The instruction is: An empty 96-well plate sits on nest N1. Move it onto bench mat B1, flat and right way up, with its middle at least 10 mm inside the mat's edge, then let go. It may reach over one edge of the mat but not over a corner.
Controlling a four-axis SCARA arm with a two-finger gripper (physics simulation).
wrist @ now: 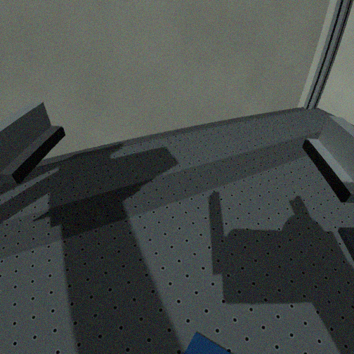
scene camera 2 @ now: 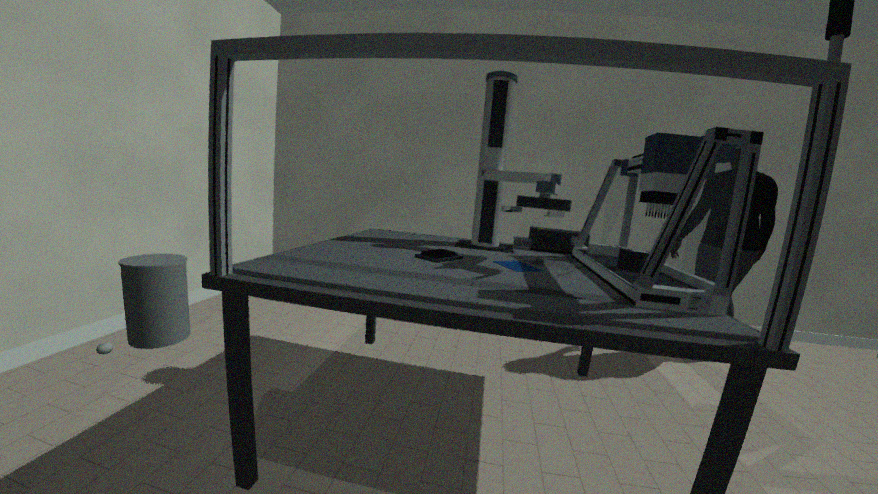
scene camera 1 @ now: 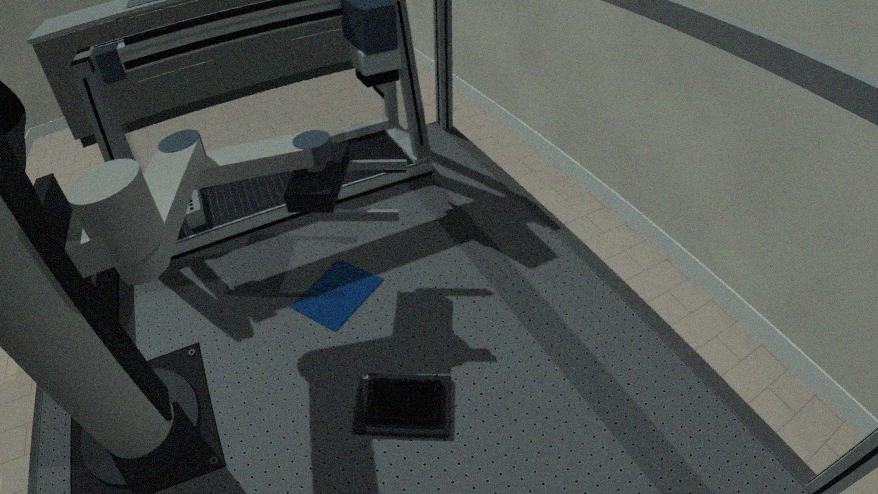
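Where they show: gripper, fingertip midpoint: [scene camera 2: 524, 211] [scene camera 1: 403, 188]; arm's base, link origin: [scene camera 2: 484, 248] [scene camera 1: 142, 427].
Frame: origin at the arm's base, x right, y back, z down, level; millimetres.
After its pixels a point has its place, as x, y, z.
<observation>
The dark 96-well plate [scene camera 1: 405, 402] @(174, -482, -30) [scene camera 2: 438, 253] @(169, -516, -37) sits on nest N1 [scene camera 1: 448, 435] @(262, -520, -22), a low dark frame on the bench; the dim light hides its wells. Bench mat B1 [scene camera 1: 337, 296] @(-134, -464, -15) [scene camera 2: 516, 266] @(-140, -482, -15) [wrist: 206, 345] is a flat blue sheet between the plate and the gantry frame, partly in shadow; one corner shows at the bottom of the wrist view. My gripper [scene camera 1: 401, 189] @(-131, -633, -238) [scene camera 2: 532, 211] @(-131, -633, -238) [wrist: 182, 120] is open, its fingers wide apart with nothing between them. It hangs high above the bench on the gantry side of the mat, well away from the plate.
A gantry frame [scene camera 1: 294, 208] [scene camera 2: 681, 202] @(-523, -849, -310) with a blue-grey head [scene camera 1: 370, 27] @(-465, -714, -457) [scene camera 2: 673, 160] @(-519, -778, -428) stands over a dark deck behind the gripper. The arm's column [scene camera 1: 73, 344] @(62, -41, -315) [scene camera 2: 494, 153] @(-4, -225, -474) rises at the bench side. Upright posts [scene camera 1: 443, 67] @(-685, -1013, -220) [scene camera 2: 221, 165] @(685, -1040, -301) stand at bench corners. A person [scene camera 2: 758, 215] stands behind the gantry.
</observation>
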